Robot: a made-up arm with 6 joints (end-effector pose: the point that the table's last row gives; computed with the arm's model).
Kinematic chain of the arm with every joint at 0, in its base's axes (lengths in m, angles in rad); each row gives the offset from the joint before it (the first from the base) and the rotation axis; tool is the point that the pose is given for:
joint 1: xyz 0 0 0.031 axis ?
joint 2: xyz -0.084 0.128 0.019 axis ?
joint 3: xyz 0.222 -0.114 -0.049 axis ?
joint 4: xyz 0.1 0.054 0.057 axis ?
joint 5: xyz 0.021 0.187 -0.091 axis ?
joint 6: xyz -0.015 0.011 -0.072 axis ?
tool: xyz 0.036 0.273 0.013
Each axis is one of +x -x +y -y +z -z.
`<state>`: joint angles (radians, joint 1 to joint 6).
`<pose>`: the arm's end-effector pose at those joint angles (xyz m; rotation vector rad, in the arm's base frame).
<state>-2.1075 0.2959 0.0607 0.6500 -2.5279 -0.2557</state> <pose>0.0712 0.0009 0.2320 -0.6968 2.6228 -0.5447</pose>
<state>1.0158 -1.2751 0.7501 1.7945 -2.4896 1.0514</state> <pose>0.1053 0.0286 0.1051 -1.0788 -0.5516 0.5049</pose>
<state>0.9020 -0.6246 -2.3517 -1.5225 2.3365 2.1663</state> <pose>-0.2741 0.1116 0.1891 0.7035 -1.7194 1.2047</pose>
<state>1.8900 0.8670 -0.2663 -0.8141 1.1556 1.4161</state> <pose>0.3470 -0.4036 -0.5084 -1.7207 -0.0104 -0.8122</pose>
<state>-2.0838 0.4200 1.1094 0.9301 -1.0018 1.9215</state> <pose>0.1090 -0.4144 0.4166 0.4055 -0.3359 3.0029</pose>
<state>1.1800 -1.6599 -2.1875 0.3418 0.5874 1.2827</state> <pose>0.3103 0.1972 0.0609 -1.1658 -1.5134 -0.4110</pose>
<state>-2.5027 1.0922 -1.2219 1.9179 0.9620 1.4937</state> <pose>-0.1283 -0.3200 -0.3014 -0.2483 1.6744 -2.4028</pose>
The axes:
joint 1: -x
joint 2: +z
joint 3: +y
joint 4: +x
joint 5: -z
joint 6: +y

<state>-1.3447 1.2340 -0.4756 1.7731 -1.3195 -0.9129</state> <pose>-0.1185 -0.1737 0.1412 -1.5817 0.6392 -0.2058</pose>
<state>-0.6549 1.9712 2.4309 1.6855 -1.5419 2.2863</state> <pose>-0.3902 0.5008 0.2783 1.0131 -2.0178 -1.4344</pose>
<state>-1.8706 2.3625 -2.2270 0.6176 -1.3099 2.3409</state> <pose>-0.4660 0.1193 0.2398 0.8365 -2.2420 -0.2890</pose>
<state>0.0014 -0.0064 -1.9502 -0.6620 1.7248 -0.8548</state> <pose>0.1119 0.1031 0.4231 -0.5525 1.8727 2.0840</pose>
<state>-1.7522 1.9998 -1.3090 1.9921 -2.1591 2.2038</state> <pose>-0.2151 0.0651 0.1735 -0.4302 2.8498 0.5356</pose>
